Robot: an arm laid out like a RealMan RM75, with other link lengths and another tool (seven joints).
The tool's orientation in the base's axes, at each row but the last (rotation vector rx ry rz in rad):
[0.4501 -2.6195 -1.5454]
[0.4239 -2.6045 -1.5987]
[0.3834 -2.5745 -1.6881]
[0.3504 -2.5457 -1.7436]
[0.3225 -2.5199 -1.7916]
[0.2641 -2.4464 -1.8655]
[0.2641 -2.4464 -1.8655]
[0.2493 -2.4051 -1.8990]
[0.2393 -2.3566 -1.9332]
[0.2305 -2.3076 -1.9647]
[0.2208 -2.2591 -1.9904]
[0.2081 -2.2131 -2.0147]
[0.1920 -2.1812 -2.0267]
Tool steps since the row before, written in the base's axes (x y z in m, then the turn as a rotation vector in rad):
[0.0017 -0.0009 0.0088 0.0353 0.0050 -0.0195]
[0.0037 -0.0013 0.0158 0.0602 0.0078 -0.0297]
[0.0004 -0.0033 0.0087 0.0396 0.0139 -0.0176]
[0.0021 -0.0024 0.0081 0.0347 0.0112 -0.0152]
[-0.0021 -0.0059 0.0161 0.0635 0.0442 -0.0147]
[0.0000 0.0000 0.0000 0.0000 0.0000 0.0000]
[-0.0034 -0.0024 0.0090 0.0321 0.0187 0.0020]
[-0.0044 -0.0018 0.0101 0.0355 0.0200 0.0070]
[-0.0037 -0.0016 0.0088 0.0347 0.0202 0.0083]
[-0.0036 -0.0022 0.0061 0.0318 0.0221 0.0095]
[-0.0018 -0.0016 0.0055 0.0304 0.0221 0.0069]
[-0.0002 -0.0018 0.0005 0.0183 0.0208 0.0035]
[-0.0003 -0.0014 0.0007 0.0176 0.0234 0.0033]
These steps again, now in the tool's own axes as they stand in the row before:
[-0.0022 0.0068 -0.0054 -0.0334 -0.0222 0.0066]
[-0.0047 0.0126 -0.0091 -0.0571 -0.0351 0.0090]
[-0.0005 0.0066 -0.0066 -0.0397 -0.0180 0.0130]
[-0.0023 0.0063 -0.0055 -0.0346 -0.0159 0.0104]
[0.0017 0.0136 -0.0106 -0.0690 -0.0094 0.0368]
[0.0000 0.0000 0.0000 0.0000 0.0000 0.0000]
[0.0032 0.0084 -0.0042 -0.0348 0.0034 0.0126]
[0.0042 0.0098 -0.0034 -0.0386 0.0083 0.0121]
[0.0036 0.0086 -0.0027 -0.0379 0.0096 0.0122]
[0.0038 0.0059 -0.0025 -0.0355 0.0112 0.0144]
[0.0020 0.0053 -0.0019 -0.0341 0.0087 0.0150]
[0.0006 0.0003 -0.0018 -0.0220 0.0053 0.0164]
[0.0006 0.0006 -0.0014 -0.0218 0.0053 0.0191]

